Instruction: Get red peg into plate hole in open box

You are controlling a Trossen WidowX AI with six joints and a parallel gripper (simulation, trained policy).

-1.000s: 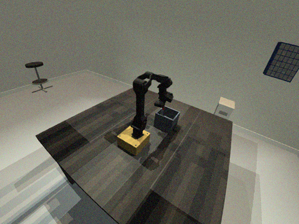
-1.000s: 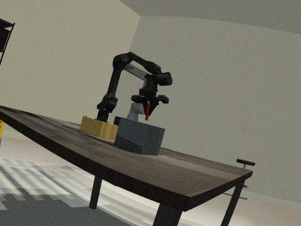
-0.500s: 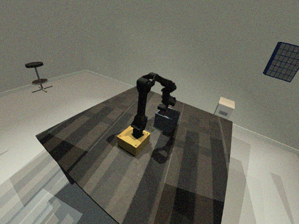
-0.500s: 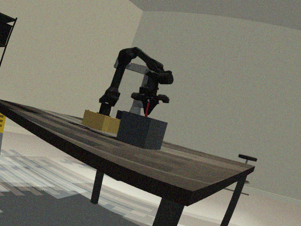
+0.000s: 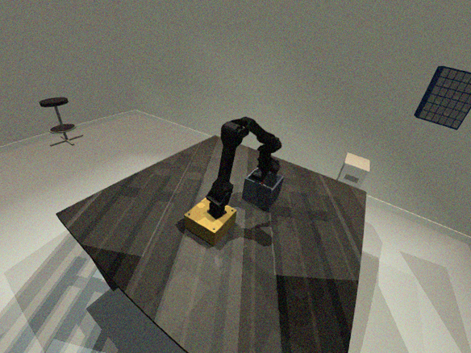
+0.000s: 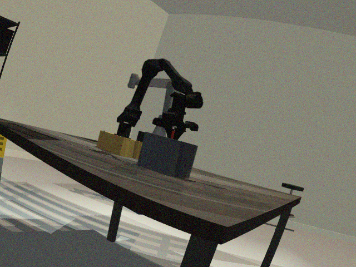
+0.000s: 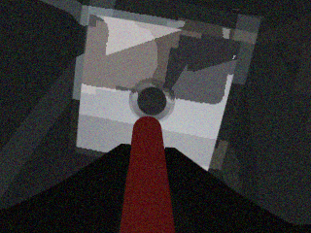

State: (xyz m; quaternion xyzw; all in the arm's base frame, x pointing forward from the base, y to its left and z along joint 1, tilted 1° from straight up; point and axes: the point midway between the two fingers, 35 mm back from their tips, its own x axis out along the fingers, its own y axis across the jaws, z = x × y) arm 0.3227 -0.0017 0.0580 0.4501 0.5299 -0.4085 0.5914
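Now: gripper tip 20 mm below the red peg. Round my gripper tip: light plate (70 mm below, 10 mm to the right, 10 mm ahead).
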